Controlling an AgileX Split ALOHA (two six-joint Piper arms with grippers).
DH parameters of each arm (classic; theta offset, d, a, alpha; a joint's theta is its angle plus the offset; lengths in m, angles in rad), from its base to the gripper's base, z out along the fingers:
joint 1: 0 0.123 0 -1.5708
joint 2: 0.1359 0 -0.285 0
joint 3: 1.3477 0 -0.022 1.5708
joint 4: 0 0.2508 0 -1.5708
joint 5: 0 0 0.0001 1.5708
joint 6: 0 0.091 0 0
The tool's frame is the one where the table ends.
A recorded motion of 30 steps. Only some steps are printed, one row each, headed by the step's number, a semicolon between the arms.
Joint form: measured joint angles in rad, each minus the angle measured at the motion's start. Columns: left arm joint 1, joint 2, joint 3, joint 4, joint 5, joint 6; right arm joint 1, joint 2, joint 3, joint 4, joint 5, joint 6.
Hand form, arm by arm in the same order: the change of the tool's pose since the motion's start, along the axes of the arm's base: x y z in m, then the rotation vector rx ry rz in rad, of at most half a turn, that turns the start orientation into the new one. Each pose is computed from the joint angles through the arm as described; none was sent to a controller.
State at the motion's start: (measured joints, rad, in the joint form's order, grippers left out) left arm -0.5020 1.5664 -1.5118 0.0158 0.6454 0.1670; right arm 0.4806 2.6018 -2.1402 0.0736 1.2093 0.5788
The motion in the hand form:
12: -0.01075 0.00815 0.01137 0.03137 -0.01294 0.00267; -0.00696 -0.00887 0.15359 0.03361 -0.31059 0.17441
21: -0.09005 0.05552 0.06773 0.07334 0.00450 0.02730; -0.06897 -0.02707 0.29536 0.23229 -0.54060 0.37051
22: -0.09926 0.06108 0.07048 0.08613 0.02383 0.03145; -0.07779 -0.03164 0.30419 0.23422 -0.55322 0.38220
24: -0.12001 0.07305 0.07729 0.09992 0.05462 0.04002; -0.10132 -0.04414 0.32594 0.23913 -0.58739 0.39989
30: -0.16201 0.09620 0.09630 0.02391 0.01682 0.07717; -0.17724 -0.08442 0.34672 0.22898 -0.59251 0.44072
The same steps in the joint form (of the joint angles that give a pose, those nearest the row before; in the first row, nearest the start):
12: 0.0000 -0.0413 0.0000 0.0331 0.0450 0.0010; 0.0075 -0.3083 0.0019 -0.0981 0.0182 -0.1456
21: 0.0000 -0.2949 -0.0017 0.0663 0.3360 0.0009; 0.0076 -0.6468 0.0564 0.0533 0.0333 -0.3738
22: 0.0000 -0.3194 -0.0016 0.0695 0.3836 0.0009; 0.0075 -0.6863 0.0838 0.0545 0.0341 -0.3859
24: 0.0000 -0.3754 -0.0016 0.0717 0.4734 -0.0018; 0.0075 -0.7876 0.1509 0.0543 0.0365 -0.4041
30: 0.0000 -0.5071 0.0098 0.0705 0.5264 -0.0558; 0.0075 -1.0957 0.4531 0.0543 0.0448 -0.4450

